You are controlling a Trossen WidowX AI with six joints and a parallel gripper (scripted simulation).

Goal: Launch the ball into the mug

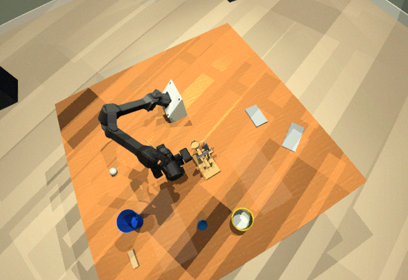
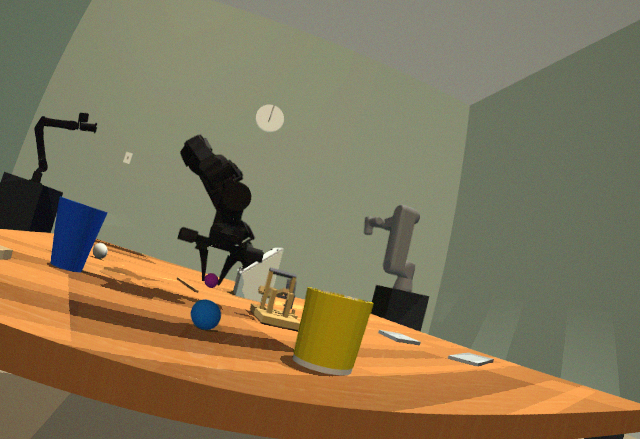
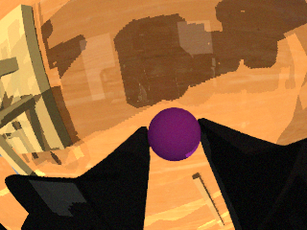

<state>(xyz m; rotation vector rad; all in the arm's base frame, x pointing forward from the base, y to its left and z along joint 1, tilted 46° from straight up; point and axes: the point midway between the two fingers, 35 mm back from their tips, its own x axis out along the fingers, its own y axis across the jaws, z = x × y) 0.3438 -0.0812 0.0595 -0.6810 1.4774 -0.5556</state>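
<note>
The wooden catapult is 160 mm to the left of my gripper tip and 10 mm above it. Also, from my gripper tip: blue ball: 290 mm ahead, 10 mm to the left, 20 mm below; thin stick: 160 mm behind, 60 mm to the right, 40 mm below; magenta ball: 10 mm above.
</note>
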